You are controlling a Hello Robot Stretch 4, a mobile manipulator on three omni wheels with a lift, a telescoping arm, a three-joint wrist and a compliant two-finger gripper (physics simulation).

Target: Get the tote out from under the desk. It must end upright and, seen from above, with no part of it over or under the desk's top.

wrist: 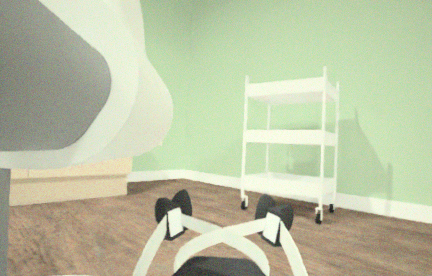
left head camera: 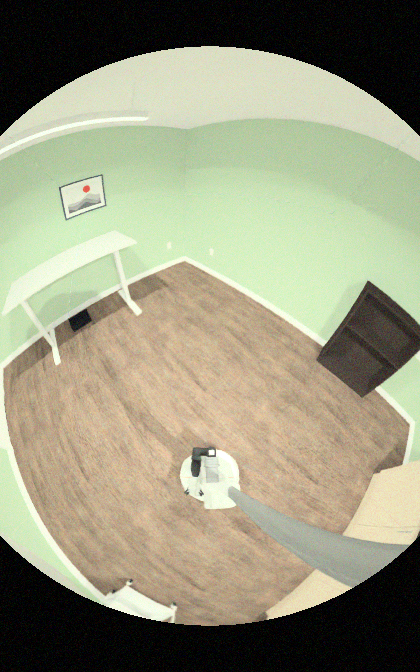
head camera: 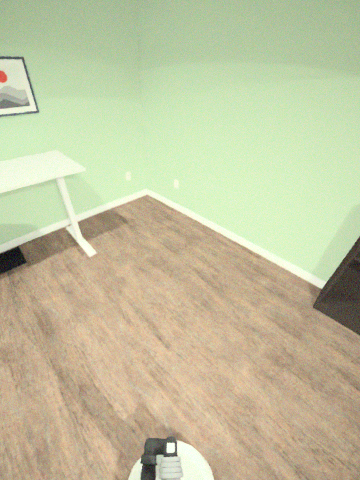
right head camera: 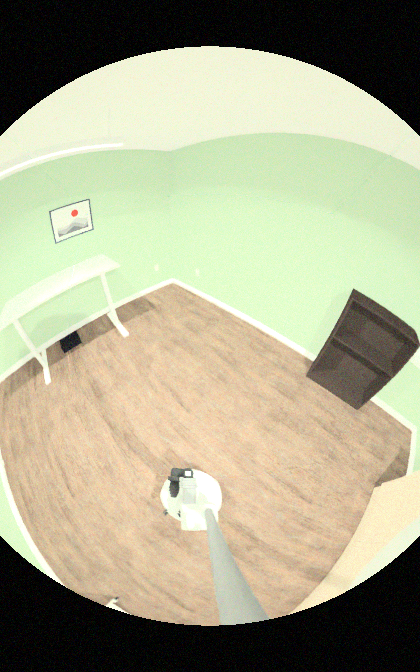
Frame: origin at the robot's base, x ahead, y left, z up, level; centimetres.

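Seen in the pictures: gripper, fingertip midpoint: (wrist: pixel 223 207) (left head camera: pixel 193 495) (right head camera: pixel 172 516).
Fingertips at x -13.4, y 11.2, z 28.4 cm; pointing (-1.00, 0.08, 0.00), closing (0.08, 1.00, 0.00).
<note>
A point is followed by its place in that frame.
A black tote (head camera: pixel 11 260) @(y 161.6, x 158.1, z 7.1 cm) (left head camera: pixel 80 320) @(y 163.6, x 156.3, z 6.8 cm) (right head camera: pixel 70 342) @(y 163.6, x 156.1, z 6.1 cm) stands on the floor under the white desk (head camera: pixel 37 170) @(y 110.5, x 178.6, z 92.3 cm) (left head camera: pixel 70 262) @(y 133.5, x 151.1, z 92.3 cm) (right head camera: pixel 57 286) @(y 132.6, x 148.6, z 92.3 cm), between the desk's two legs and near the wall. In the head camera view part of it is cut off by the left edge. Its opening and details are too dark to tell. My gripper (wrist: pixel 223 207) @(y 11.2, x -13.4, z 28.4 cm) (left head camera: pixel 194 492) @(y 11.2, x -13.4, z 28.4 cm) (right head camera: pixel 172 513) @(y 11.2, x -13.4, z 28.4 cm) is open and empty, with its two black fingertips wide apart. It is folded back over my base, far across the floor from the tote.
A dark bookshelf (head camera: pixel 340 285) @(y -157.1, x 114.7, z 13.9 cm) (left head camera: pixel 345 327) @(y -155.6, x 116.4, z 42.3 cm) (right head camera: pixel 332 341) @(y -155.1, x 116.9, z 38.9 cm) stands at the right wall. A pale wooden cabinet (left head camera: pixel 385 500) @(y -143.2, x -69.2, z 35.2 cm) (right head camera: pixel 395 505) @(y -148.7, x -63.8, z 40.5 cm) (wrist: pixel 70 187) @(y -69.6, x -148.1, z 5.1 cm) is at the lower right. A white three-shelf cart (wrist: pixel 290 136) @(y 53.7, x -126.6, z 40.4 cm) (left head camera: pixel 140 604) stands behind my base near a wall.
</note>
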